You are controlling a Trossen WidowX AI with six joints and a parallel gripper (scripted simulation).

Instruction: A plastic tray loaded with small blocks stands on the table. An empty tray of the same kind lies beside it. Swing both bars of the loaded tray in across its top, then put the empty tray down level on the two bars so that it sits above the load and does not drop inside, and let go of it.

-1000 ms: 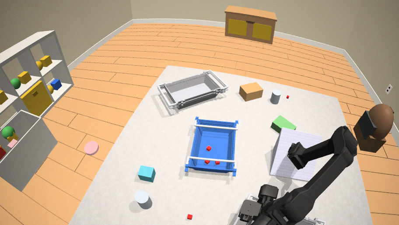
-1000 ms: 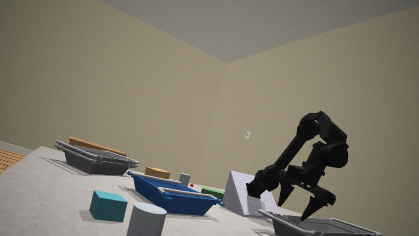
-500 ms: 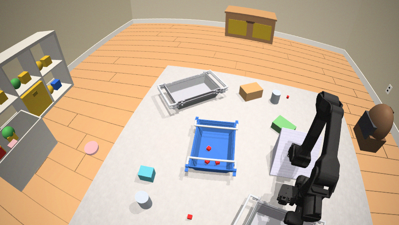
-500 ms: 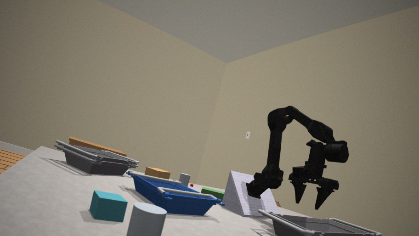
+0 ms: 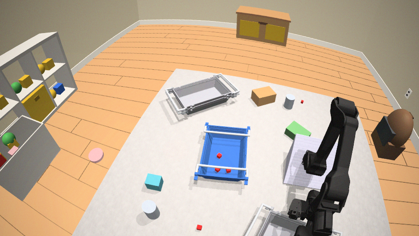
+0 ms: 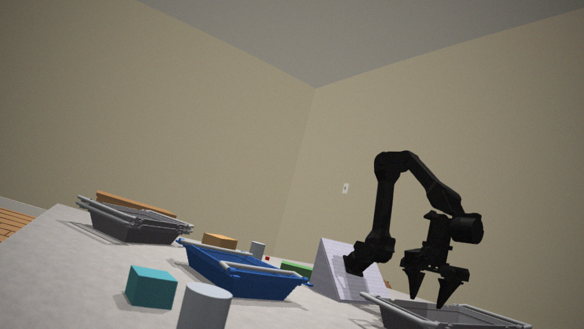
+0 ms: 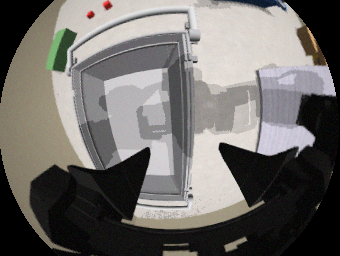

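Right now my gripper tip is 1 cm short of the grey plastic tray, 8 cm to the right of it and 1 cm above it. The rest, counted from my gripper tip: orange box: 33 cm ahead, 69 cm to the right, 3 cm below; teal cube: 59 cm ahead, 3 cm to the left, 4 cm below.
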